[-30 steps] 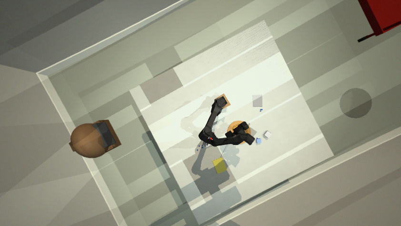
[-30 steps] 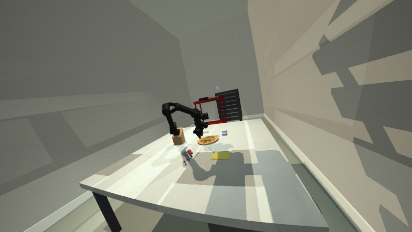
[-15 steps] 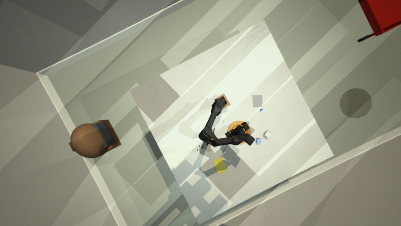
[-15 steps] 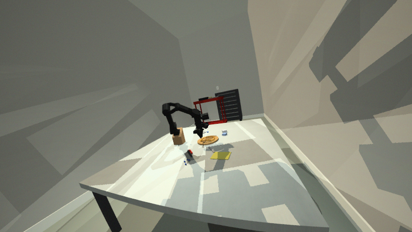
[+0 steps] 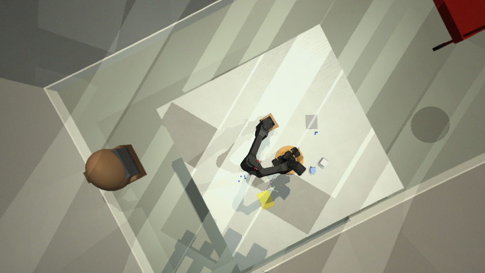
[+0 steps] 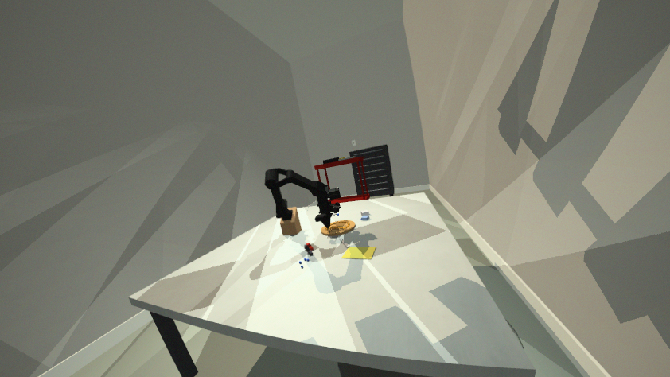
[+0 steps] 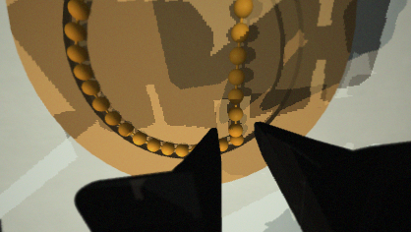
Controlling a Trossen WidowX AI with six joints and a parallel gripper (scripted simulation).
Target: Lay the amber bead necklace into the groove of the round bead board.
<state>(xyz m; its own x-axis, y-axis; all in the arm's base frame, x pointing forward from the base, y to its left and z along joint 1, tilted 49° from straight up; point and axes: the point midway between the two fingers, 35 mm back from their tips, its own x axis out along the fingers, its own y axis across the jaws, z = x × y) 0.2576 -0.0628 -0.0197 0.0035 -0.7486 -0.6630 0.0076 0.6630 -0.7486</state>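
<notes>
Now: the round bead board 5 cm ahead of my gripper tip, 3 cm to the left of it and 2 cm below it. Round my gripper tip: light blue cube 20 cm ahead, 13 cm to the left, 1 cm below; then red-handled tool 21 cm to the right, 4 cm behind, 2 cm below; then white cube 22 cm to the left, 19 cm ahead, 1 cm below.
</notes>
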